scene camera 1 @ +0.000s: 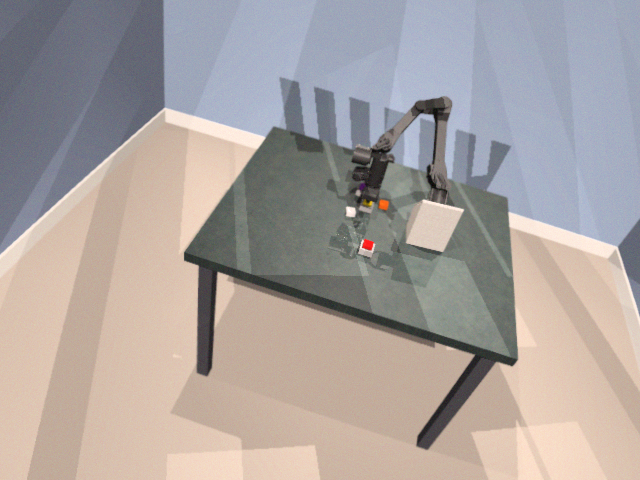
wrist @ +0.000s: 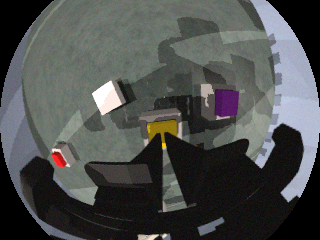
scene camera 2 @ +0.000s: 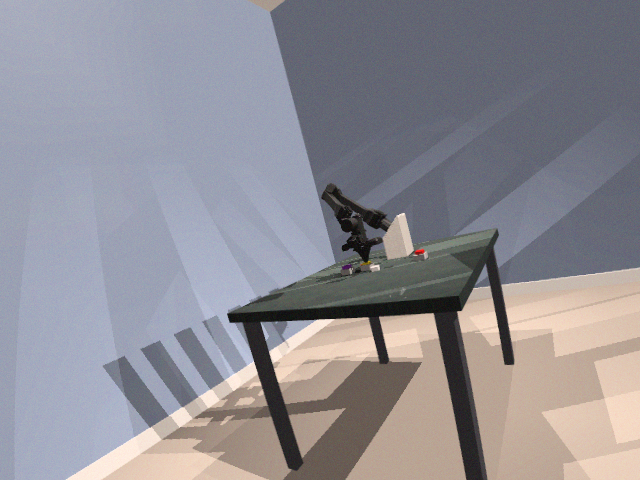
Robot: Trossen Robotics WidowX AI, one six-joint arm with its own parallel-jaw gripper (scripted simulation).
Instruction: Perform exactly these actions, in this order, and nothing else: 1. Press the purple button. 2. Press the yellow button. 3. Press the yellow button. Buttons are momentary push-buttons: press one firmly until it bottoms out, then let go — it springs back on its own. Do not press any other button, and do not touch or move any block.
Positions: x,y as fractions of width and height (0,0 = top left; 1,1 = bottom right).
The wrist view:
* my gripper: 0.51,0.57
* white block: 0.34,0.41
